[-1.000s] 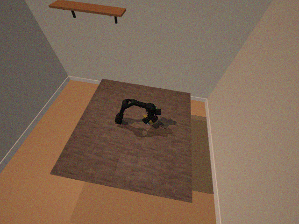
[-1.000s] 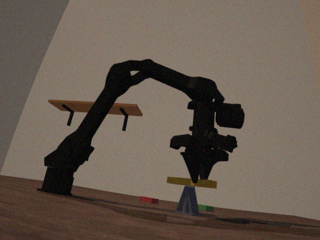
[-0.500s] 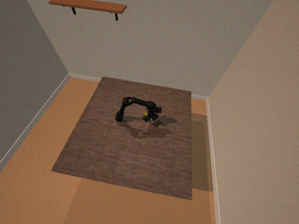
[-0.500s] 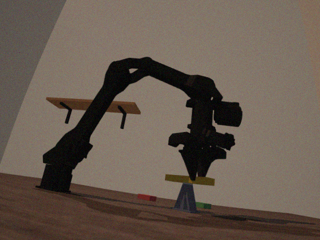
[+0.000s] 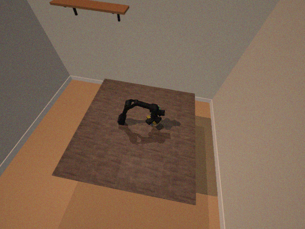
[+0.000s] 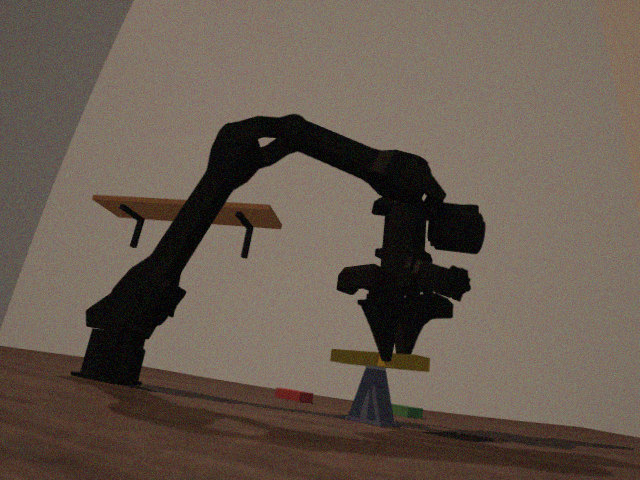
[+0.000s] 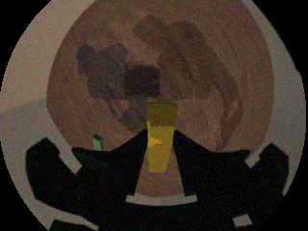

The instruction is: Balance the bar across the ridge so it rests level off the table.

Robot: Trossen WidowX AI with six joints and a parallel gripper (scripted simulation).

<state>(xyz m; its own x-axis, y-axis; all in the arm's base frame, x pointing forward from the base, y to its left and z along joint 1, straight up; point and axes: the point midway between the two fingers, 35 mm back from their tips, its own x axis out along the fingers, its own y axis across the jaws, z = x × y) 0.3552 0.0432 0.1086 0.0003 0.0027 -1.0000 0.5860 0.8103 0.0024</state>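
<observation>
My gripper tip is now 20 mm to the right of the yellow bar and 20 mm past it. From my gripper tip the other things lie so: small red block 240 mm to the left, 170 mm behind, 70 mm below; then small green block 250 mm to the left, 70 mm below, 30 mm ahead.
</observation>
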